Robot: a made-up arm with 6 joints.
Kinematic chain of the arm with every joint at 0, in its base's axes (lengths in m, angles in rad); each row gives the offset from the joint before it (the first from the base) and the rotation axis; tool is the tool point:
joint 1: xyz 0 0 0.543 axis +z
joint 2: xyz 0.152 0 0 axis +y
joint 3: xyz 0 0 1.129 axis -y
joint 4: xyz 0 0 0.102 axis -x
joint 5: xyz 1.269 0 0 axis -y
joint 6: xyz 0.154 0 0 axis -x
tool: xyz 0 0 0
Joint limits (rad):
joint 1: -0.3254..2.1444
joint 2: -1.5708..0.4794
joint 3: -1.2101..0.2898
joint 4: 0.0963..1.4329
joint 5: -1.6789..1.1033
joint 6: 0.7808..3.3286
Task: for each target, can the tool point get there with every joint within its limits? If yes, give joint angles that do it. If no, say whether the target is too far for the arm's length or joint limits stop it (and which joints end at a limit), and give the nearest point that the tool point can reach.
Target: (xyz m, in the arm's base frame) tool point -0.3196 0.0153 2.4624
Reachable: yes | joints -0.0529 -1.0291 0.1198 0.2472 -0.0423 2.0777
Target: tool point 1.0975 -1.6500 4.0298
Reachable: no: too far | nearest point 0.5155 -0.8141 2.3662 | short by 1.951 m
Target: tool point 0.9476 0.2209 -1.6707
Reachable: no: joint limits stop it (at a limit: joint 2, joint 4) | nearest point 0.7844 0.1829 0.1238 | short by 1.802 m
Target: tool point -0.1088 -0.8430 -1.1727
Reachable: no: joint limits stop it (at a limit: joint 1, joint 2, joint 3) | nearest point 0.5287 -0.2567 0.1439 | short by 1.576 m
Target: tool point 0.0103 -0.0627 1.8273
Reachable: yes | joints 1.4246 -1.3831 -0.5232 0.2352 -0.5703 1.1577
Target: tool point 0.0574 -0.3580 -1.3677
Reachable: no: joint limits stop it (at a limit: joint 1, joint 2, joint 3) | nearest point 0.5436 -0.2135 0.1268 | short by 1.578 m
